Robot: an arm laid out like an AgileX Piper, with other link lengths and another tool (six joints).
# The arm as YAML. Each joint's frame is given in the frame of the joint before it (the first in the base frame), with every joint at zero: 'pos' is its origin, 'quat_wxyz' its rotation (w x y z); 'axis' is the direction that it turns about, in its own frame. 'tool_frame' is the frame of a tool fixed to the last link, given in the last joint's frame.
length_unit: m
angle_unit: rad
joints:
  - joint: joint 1
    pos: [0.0, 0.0, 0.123]
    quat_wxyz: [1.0, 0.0, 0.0, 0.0]
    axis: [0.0, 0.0, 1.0]
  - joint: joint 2
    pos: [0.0, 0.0, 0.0]
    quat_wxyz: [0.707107, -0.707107, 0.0, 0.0]
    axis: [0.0, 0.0, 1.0]
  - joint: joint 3
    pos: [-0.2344, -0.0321, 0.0]
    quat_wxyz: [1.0, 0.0, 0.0, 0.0]
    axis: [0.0, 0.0, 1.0]
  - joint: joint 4
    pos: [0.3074, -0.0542, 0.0]
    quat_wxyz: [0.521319, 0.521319, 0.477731, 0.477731]
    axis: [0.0, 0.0, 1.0]
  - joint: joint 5
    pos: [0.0, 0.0, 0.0]
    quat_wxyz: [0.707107, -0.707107, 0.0, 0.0]
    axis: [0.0, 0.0, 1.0]
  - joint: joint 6
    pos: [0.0, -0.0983, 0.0]
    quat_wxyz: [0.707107, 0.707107, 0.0, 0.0]
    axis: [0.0, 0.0, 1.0]
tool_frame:
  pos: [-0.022, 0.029, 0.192]
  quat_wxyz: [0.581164, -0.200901, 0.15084, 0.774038]
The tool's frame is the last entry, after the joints.
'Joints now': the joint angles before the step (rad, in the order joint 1, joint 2, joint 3, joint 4, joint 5, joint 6). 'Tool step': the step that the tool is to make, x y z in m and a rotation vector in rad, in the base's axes. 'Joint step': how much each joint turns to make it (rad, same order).
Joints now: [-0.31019, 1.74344, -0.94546, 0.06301, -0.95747, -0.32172]
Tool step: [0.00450, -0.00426, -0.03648, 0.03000, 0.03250, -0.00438]
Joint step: [0.00002, 0.07814, -0.00001, 0.00851, -0.03730, 0.01452]
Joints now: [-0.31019, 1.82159, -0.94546, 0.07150, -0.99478, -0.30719]
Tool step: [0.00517, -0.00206, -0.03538, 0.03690, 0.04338, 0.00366]
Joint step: [0.00001, 0.06882, -0.00805, 0.00002, -0.00685, 0.02264]
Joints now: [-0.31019, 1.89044, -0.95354, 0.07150, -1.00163, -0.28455]
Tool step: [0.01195, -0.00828, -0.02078, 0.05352, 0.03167, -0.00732]
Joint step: [-0.00001, 0.06048, -0.05474, 0.01731, 0.04273, 0.02761]
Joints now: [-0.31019, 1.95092, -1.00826, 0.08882, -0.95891, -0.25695]
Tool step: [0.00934, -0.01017, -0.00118, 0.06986, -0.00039, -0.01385]
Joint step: [0.00000, 0.02195, -0.05244, 0.02886, 0.05532, 0.04346]
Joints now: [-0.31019, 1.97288, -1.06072, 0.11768, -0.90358, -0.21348]
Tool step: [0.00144, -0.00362, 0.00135, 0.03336, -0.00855, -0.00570]
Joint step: [0.00000, 0.00235, -0.01144, 0.01185, 0.01368, 0.02524]
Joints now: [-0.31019, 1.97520, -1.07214, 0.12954, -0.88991, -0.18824]
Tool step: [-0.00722, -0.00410, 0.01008, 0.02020, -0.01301, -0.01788]
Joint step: [0.00001, -0.04100, 0.02613, 0.02639, 0.00918, 0.00408]
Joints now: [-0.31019, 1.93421, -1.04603, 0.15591, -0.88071, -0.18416]
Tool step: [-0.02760, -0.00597, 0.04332, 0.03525, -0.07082, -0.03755]
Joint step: [-0.00180, -0.14866, 0.09442, 0.05354, 0.00000, 0.01718]
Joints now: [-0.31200, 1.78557, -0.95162, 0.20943, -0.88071, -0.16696]
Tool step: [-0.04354, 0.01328, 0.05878, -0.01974, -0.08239, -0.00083]
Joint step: [-0.00015, -0.24046, 0.15427, 0.00271, 0.00246, 0.00422]
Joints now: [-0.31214, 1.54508, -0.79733, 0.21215, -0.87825, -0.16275]
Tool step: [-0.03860, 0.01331, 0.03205, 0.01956, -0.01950, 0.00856]
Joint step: [0.00174, -0.24068, 0.13168, 0.01820, 0.09838, -0.00274]
